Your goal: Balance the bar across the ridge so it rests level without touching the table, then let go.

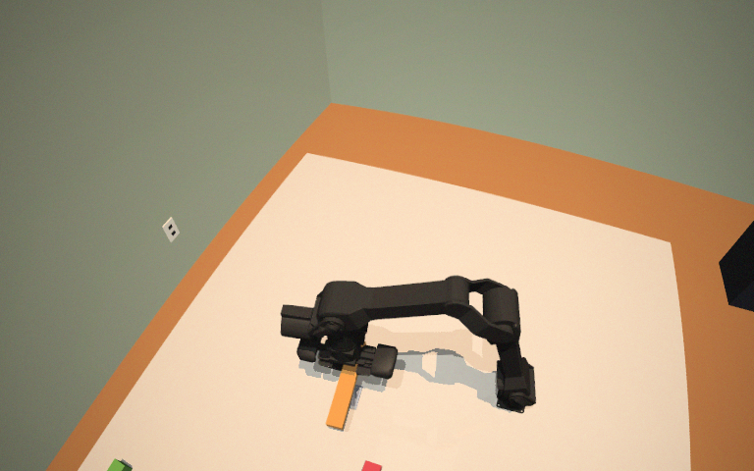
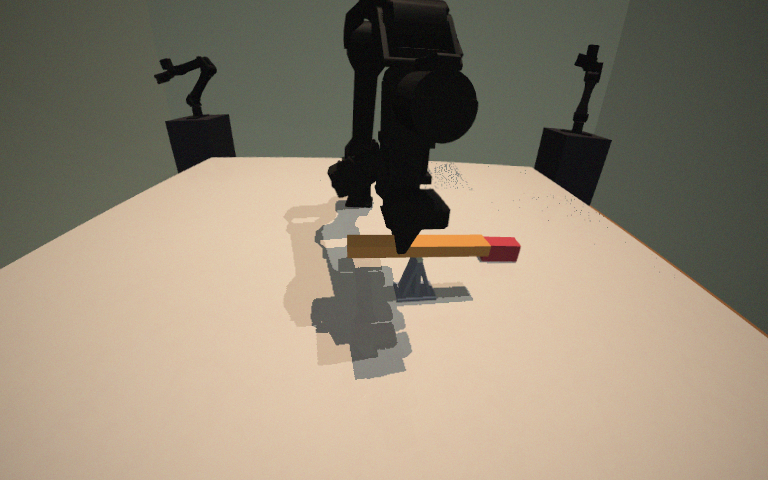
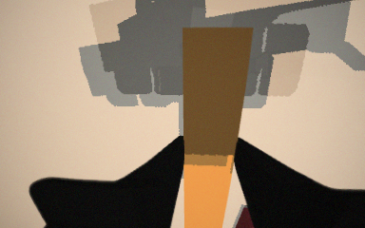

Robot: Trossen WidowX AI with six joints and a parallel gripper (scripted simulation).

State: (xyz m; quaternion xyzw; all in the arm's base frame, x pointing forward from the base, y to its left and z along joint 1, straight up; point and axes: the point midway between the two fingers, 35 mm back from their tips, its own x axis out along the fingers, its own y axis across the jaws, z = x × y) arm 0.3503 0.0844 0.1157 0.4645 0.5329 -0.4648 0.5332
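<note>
My gripper tip is now 30 mm to the right of the orange bar. Also, from my gripper tip: red block (190 mm to the left, 110 mm behind, 60 mm below); green block (420 mm to the left, 390 mm ahead, 60 mm below).
</note>
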